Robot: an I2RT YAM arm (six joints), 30 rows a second.
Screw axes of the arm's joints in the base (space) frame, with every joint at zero. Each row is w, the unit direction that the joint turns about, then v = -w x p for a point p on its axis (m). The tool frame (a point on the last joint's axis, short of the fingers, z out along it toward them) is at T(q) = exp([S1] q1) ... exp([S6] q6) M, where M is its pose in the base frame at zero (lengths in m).
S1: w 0 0 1 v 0 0 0
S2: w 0 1 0 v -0.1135 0 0.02
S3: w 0 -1 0 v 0.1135 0 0.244
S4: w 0 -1 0 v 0.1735 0 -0.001
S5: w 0 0 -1 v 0 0.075 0
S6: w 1 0 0 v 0 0.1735 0
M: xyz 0.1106 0 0.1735 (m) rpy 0 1.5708 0 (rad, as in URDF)
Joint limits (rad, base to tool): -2.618..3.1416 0..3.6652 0..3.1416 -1.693..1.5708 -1.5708..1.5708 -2.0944..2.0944
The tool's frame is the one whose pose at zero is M.
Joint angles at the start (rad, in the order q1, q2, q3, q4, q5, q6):
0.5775 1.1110 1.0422 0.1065 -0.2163 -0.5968
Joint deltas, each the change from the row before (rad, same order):
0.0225 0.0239 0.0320 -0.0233 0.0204 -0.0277
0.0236 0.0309 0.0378 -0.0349 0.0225 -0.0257
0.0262 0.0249 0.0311 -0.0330 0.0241 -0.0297
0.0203 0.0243 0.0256 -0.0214 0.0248 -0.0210
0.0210 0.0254 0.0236 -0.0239 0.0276 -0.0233
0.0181 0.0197 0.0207 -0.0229 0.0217 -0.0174
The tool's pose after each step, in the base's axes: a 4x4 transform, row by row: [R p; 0 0 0 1], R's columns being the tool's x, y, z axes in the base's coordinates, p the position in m. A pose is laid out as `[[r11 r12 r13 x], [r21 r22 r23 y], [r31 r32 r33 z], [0 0 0 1]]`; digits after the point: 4 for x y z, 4 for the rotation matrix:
[[0.4328 -0.5687 0.6994 0.2153], [-0.3988 0.5750 0.7144 0.1557], [-0.8085 -0.5881 0.0221 0.4003], [0 0 0 1]]
[[0.4294 -0.5720 0.6988 0.2180], [-0.4256 0.5543 0.7153 0.1644], [-0.7965 -0.6046 -0.0054 0.4023], [0 0 0 1]]
[[0.4306 -0.5735 0.6969 0.2188], [-0.4537 0.5300 0.7164 0.1729], [-0.7802 -0.6247 -0.0319 0.4034], [0 0 0 1]]
[[0.4287 -0.5717 0.6995 0.2204], [-0.4767 0.5145 0.7127 0.1803], [-0.7674 -0.6390 -0.0520 0.4038], [0 0 0 1]]
[[0.4245 -0.5707 0.7029 0.2221], [-0.5046 0.4955 0.7070 0.1882], [-0.7517 -0.6549 -0.0777 0.4028], [0 0 0 1]]
[[0.4211 -0.5719 0.7040 0.2227], [-0.5262 0.4782 0.7032 0.1947], [-0.7388 -0.6666 -0.0996 0.4023], [0 0 0 1]]

